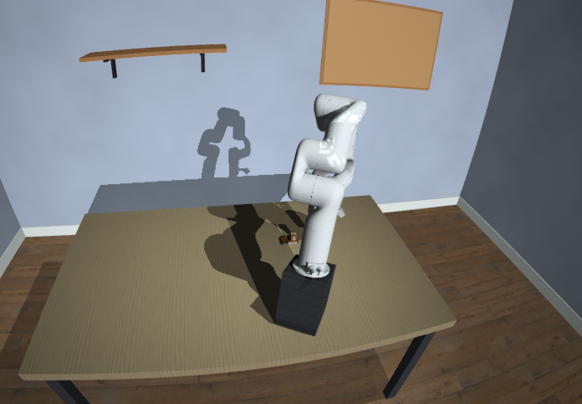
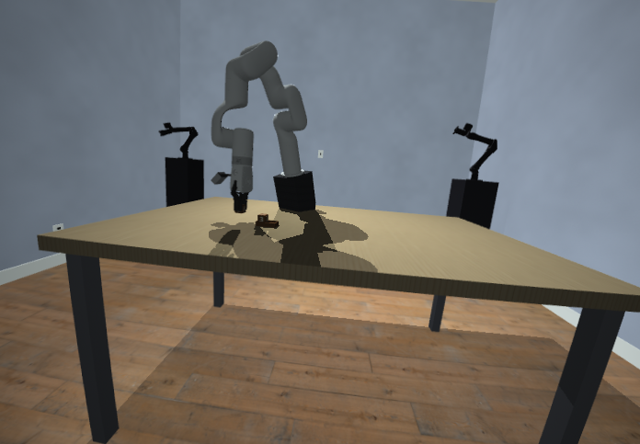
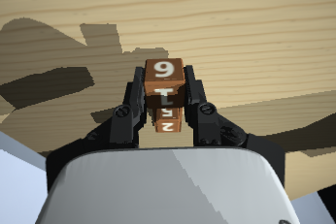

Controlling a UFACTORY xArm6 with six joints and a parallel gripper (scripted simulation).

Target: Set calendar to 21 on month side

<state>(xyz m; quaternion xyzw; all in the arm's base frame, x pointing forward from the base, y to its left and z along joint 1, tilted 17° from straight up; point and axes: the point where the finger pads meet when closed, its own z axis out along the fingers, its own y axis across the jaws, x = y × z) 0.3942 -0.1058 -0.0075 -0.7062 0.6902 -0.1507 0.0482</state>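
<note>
Now: the brown wooden tray 11 cm to the left of my hand and 6 cm below it.
</note>
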